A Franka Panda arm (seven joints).
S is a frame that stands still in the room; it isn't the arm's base.
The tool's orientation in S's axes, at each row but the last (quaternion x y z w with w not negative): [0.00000, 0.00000, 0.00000, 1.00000]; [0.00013, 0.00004, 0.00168, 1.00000]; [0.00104, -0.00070, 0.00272, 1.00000]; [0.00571, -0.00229, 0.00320, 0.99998]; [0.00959, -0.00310, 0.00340, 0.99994]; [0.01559, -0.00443, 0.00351, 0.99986]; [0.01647, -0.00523, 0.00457, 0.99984]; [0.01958, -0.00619, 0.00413, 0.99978]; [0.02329, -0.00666, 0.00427, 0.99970]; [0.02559, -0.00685, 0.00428, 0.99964]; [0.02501, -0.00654, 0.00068, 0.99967]
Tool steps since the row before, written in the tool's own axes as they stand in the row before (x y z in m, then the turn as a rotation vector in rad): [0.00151, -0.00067, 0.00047, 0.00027, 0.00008, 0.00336]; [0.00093, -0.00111, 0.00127, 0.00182, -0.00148, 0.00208]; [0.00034, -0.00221, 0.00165, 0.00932, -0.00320, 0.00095]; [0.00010, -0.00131, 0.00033, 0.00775, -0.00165, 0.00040]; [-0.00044, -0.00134, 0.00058, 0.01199, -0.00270, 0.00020]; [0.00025, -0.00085, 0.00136, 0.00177, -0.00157, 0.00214]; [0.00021, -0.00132, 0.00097, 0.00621, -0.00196, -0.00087]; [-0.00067, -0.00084, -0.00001, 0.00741, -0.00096, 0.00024]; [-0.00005, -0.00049, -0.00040, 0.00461, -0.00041, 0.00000]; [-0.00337, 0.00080, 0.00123, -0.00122, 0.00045, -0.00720]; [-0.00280, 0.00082, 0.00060, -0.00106, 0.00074, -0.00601]
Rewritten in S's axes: [0.00151, -0.00067, 0.00047, 0.00027, 0.00008, 0.00336]; [0.00093, -0.00111, 0.00127, 0.00183, -0.00147, 0.00208]; [0.00035, -0.00221, 0.00165, 0.00934, -0.00315, 0.00096]; [0.00011, -0.00131, 0.00032, 0.00776, -0.00161, 0.00042]; [-0.00043, -0.00135, 0.00055, 0.01201, -0.00262, 0.00022]; [0.00024, -0.00089, 0.00134, 0.00176, -0.00162, 0.00211]; [0.00021, -0.00135, 0.00093, 0.00624, -0.00187, -0.00087]; [-0.00066, -0.00084, -0.00005, 0.00741, -0.00091, 0.00030]; [-0.00004, -0.00047, -0.00042, 0.00461, -0.00037, 0.00004]; [-0.00339, 0.00071, 0.00122, -0.00113, 0.00081, -0.00718]; [-0.00281, 0.00079, 0.00060, -0.00098, 0.00104, -0.00598]
